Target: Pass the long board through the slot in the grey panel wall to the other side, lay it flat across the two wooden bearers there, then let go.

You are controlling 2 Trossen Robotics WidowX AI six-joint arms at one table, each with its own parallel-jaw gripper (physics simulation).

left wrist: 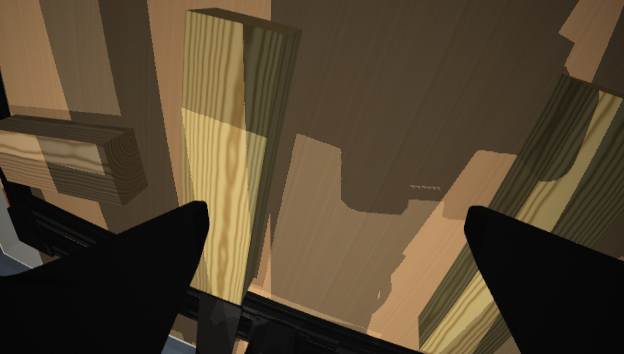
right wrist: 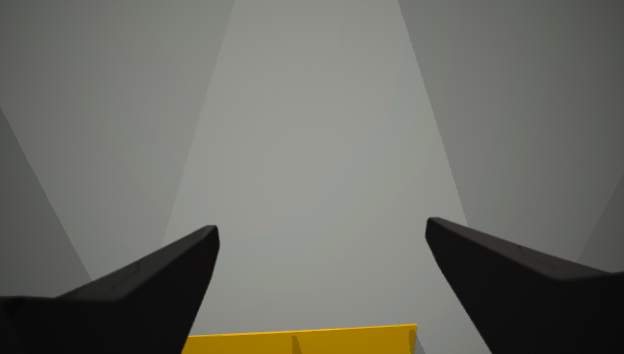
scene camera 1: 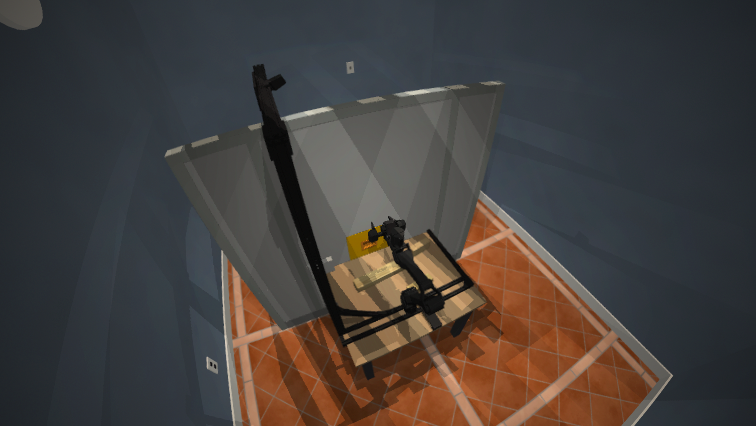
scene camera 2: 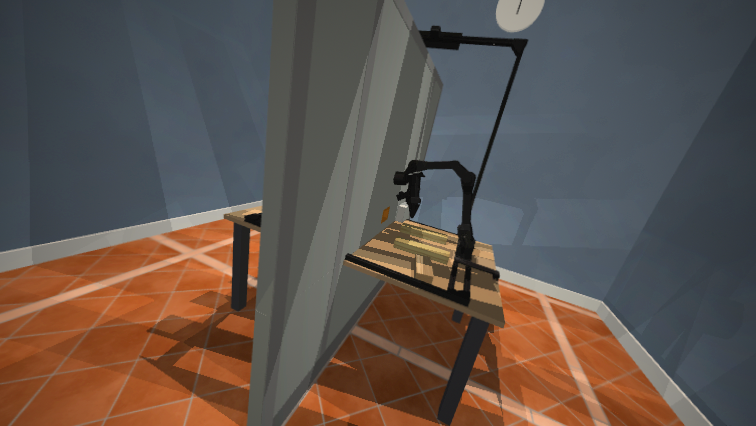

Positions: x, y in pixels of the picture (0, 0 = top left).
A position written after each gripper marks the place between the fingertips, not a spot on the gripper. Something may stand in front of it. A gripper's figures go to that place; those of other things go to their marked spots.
Labels:
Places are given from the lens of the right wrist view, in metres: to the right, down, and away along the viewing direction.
right gripper (right wrist: 324, 231): 0.01, 0.02, 0.11
grey panel wall (right wrist: 319, 145): 0.01, -0.02, 0.19

